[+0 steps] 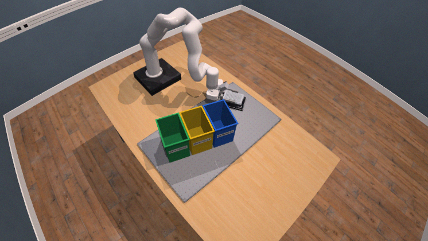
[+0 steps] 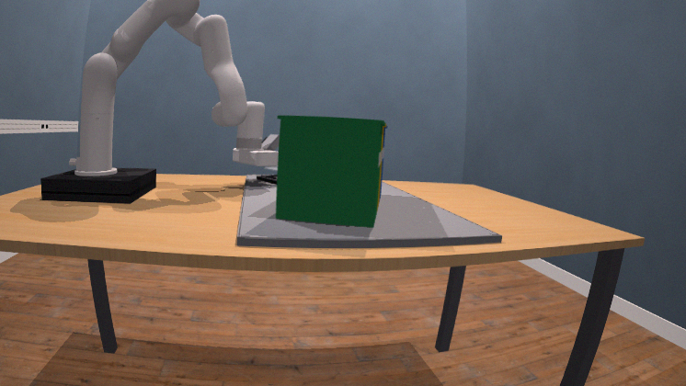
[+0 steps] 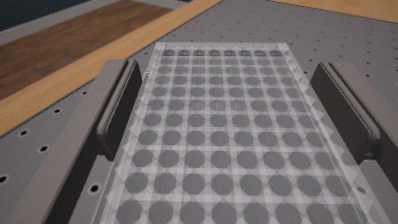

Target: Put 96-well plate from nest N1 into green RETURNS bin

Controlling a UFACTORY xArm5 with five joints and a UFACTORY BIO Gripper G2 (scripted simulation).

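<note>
Right now my hand is 5 cm above the black plate nest N1. From my hand the other things lie so: yellow bin 37 cm to the right, 9 cm ahead, 4 cm above; blue bin 24 cm to the right, 13 cm ahead, 4 cm above; clear 96-well plate 1 cm below.
</note>
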